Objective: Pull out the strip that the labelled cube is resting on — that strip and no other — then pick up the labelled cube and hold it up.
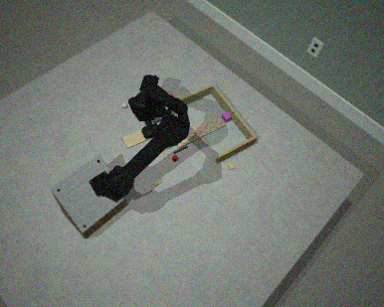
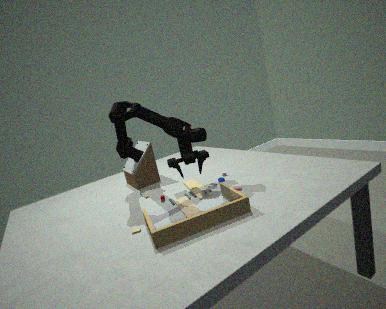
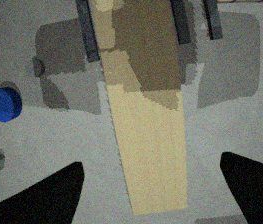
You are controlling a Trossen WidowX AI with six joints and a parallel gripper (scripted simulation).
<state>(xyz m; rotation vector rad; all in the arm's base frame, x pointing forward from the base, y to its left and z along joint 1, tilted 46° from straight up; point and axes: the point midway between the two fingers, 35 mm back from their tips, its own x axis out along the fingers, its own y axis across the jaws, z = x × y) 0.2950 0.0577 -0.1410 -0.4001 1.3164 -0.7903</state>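
Now: the tan strip 50 mm below my gripper tip, 40 mm ahead of it and 10 mm to the right of it. The rest, counted from my gripper tip: red ball (170 mm to the right, 40 mm below, 20 mm ahead); then white cube (160 mm to the left, 40 mm below, 20 mm ahead); then blue cylinder (110 mm to the left, 70 mm ahead, 40 mm below).
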